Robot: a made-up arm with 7 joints.
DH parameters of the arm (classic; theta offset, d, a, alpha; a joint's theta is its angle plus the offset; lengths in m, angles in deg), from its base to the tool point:
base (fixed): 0 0 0 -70
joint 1: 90 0 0 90
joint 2: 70 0 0 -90
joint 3: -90 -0.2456 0.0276 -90
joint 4: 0 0 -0.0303 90
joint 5: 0 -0.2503 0 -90
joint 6: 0 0 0 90
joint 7: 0 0 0 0
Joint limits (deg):
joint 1: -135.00..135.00
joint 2: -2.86..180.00
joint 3: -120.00..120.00
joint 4: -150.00..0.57
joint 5: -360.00..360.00
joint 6: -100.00..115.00
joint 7: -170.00..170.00
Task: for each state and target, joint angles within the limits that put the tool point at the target. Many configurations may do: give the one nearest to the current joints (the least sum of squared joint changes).
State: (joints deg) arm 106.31 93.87 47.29 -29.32 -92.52 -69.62 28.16
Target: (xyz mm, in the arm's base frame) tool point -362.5 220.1 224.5
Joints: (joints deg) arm 132.92 44.34 36.94 -45.39 -92.52 -69.62 28.16
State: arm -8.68 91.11 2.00 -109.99 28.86 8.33 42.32
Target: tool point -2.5 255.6 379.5
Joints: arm -46.97 119.37 32.19 -60.49 28.86 8.33 42.32
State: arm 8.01 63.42 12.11 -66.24 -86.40 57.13 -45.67
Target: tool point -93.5 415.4 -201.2
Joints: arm 50.03 58.90 20.30 -52.11 -86.40 57.13 -45.67
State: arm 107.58 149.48 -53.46 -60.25 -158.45 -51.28 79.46
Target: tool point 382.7 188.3 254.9
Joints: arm 58.51 178.29 -60.89 -24.54 -158.45 -51.28 79.46
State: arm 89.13 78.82 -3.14 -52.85 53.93 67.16 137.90
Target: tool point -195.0 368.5 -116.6
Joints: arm 97.21 82.38 -0.70 -73.07 53.93 67.16 137.90
